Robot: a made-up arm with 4 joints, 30 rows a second.
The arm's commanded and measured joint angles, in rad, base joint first. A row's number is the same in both.
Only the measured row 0 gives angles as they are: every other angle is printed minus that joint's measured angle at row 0.
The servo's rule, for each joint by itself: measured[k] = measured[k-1] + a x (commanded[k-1-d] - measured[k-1]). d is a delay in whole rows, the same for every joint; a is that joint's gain. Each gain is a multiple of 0.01, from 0.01 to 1. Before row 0 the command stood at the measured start. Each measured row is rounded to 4 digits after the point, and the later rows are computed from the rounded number. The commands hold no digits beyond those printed.
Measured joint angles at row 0:
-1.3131 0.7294 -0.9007 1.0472
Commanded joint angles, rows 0 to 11:
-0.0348 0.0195 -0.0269 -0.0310
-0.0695 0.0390 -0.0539 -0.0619
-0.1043 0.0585 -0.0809 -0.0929
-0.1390 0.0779 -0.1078 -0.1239
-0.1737 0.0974 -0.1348 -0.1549
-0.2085 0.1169 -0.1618 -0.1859
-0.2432 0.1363 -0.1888 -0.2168
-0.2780 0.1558 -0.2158 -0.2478
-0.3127 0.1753 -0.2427 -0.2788
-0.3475 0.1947 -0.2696 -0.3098
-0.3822 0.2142 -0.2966 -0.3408
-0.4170 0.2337 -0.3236 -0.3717
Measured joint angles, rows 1 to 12:
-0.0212 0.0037 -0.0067 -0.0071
-0.0507 0.0104 -0.0185 -0.0197
-0.0834 0.0195 -0.0341 -0.0365
-0.1173 0.0306 -0.0525 -0.0566
-0.1517 0.0433 -0.0731 -0.0792
-0.1863 0.0573 -0.0953 -0.1037
-0.2210 0.0723 -0.1187 -0.1297
-0.2558 0.0882 -0.1430 -0.1569
-0.2905 0.1047 -0.1679 -0.1849
-0.3253 0.1218 -0.1933 -0.2136
-0.3600 0.1394 -0.2191 -0.2429
-0.3948 0.1573 -0.2452 -0.2725
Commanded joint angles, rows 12 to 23:
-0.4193 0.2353 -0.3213 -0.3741
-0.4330 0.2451 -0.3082 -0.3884
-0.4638 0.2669 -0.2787 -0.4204
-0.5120 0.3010 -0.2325 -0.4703
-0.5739 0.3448 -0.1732 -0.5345
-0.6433 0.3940 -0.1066 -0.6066
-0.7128 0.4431 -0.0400 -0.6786
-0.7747 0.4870 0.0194 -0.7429
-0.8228 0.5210 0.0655 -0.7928
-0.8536 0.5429 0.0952 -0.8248
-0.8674 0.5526 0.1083 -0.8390
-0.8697 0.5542 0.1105 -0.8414
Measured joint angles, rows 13 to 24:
-0.4097 0.1721 -0.2642 -0.2959
-0.4239 0.1860 -0.2752 -0.3172
-0.4482 0.2014 -0.2761 -0.3409
-0.4871 0.2203 -0.2652 -0.3707
-0.5400 0.2440 -0.2422 -0.4084
-0.6030 0.2725 -0.2083 -0.4540
-0.6700 0.3049 -0.1662 -0.5057
-0.7339 0.3395 -0.1198 -0.5603
-0.7881 0.3740 -0.0735 -0.6138
-0.8281 0.4061 -0.0313 -0.6623
-0.8521 0.4339 0.0036 -0.7029
-0.8628 0.4568 0.0303 -0.7348

